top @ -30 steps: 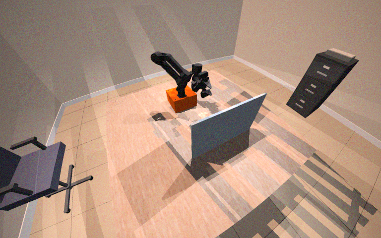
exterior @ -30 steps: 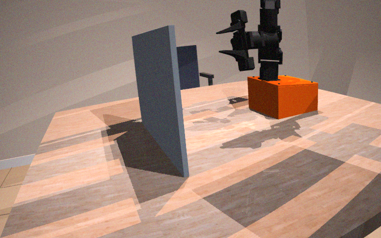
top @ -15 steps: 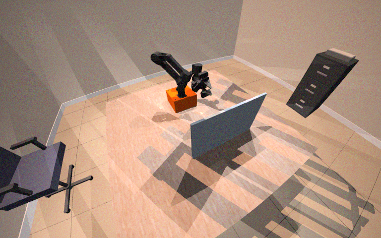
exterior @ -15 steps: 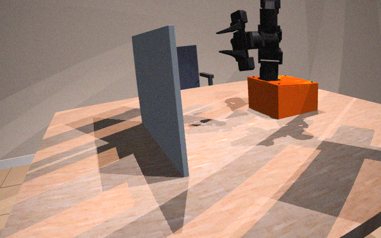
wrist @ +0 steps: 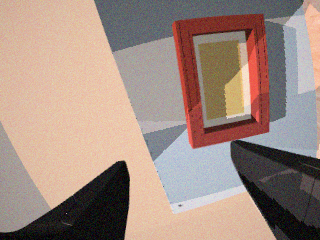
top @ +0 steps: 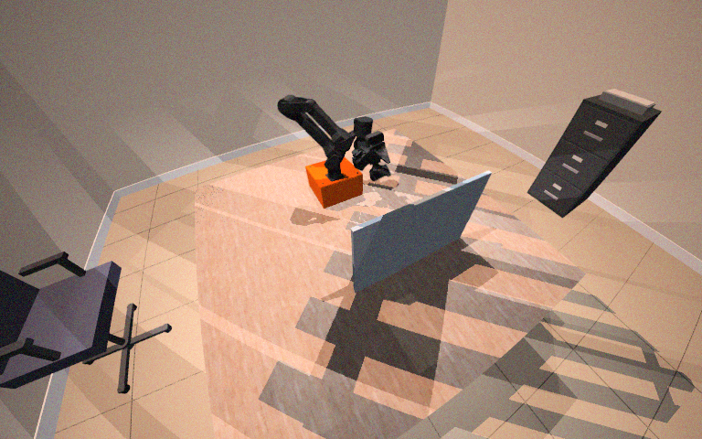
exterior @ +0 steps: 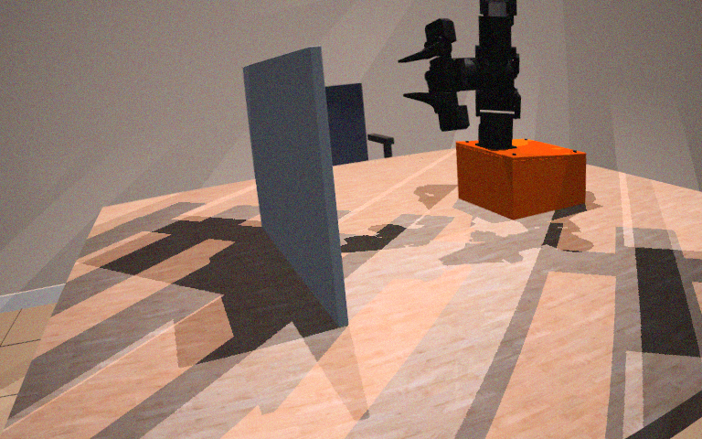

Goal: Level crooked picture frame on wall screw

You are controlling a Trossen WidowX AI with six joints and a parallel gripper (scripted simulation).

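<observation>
My gripper tip is 19 cm short of the picture frame and 9 cm above it. Also, from my gripper tip: wall panel: 20 cm ahead, 2 cm to the right, 11 cm below.
</observation>
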